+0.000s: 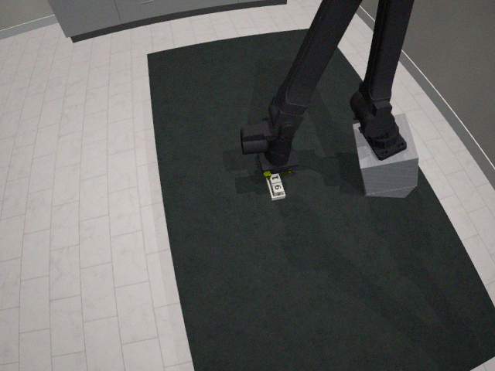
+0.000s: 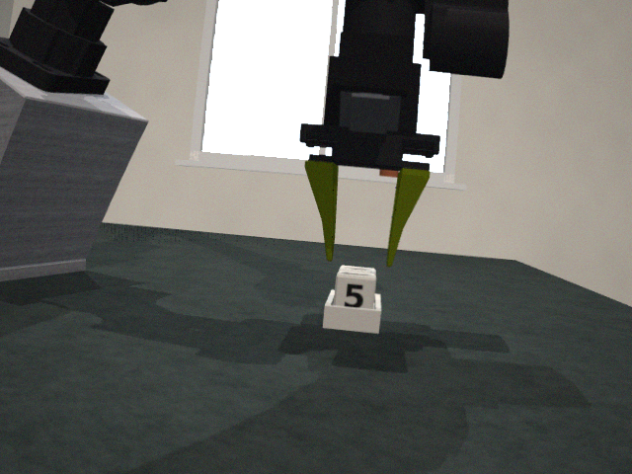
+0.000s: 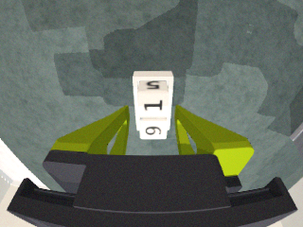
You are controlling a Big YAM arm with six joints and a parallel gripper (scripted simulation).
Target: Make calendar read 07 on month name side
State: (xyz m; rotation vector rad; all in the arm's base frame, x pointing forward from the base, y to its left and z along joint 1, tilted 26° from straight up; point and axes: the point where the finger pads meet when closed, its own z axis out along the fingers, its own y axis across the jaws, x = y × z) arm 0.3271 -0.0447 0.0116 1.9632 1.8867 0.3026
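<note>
Now: hand 50 mm above the small white tray and 20 mm to the right of it.
</note>
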